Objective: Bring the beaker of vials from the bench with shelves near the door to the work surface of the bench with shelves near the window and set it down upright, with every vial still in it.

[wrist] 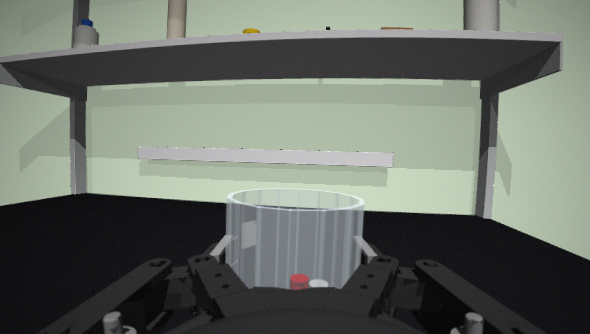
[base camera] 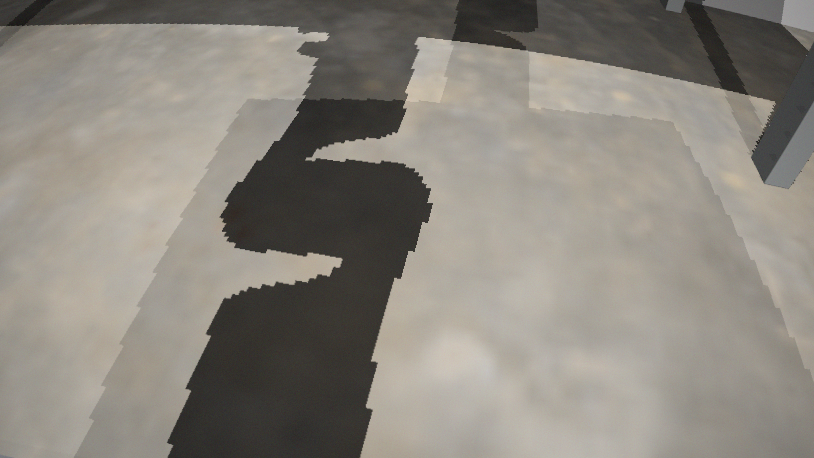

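Note:
The clear beaker stands upright between the fingers in the wrist view. My gripper is shut on it, one finger pad against each side. A red vial cap and a white vial cap show low inside the beaker; the rest of the vials is hidden behind the gripper body. The black bench top lies below and behind the beaker. The beaker's base is hidden, so its height over the bench top cannot be told. The gripper and beaker do not show in the base camera view.
A shelf spans above and behind the beaker on two posts, bearing several containers. A pale rail runs along the green wall. In the base camera view, a grey bench leg stands at the right; arm-shaped shadow falls on the floor.

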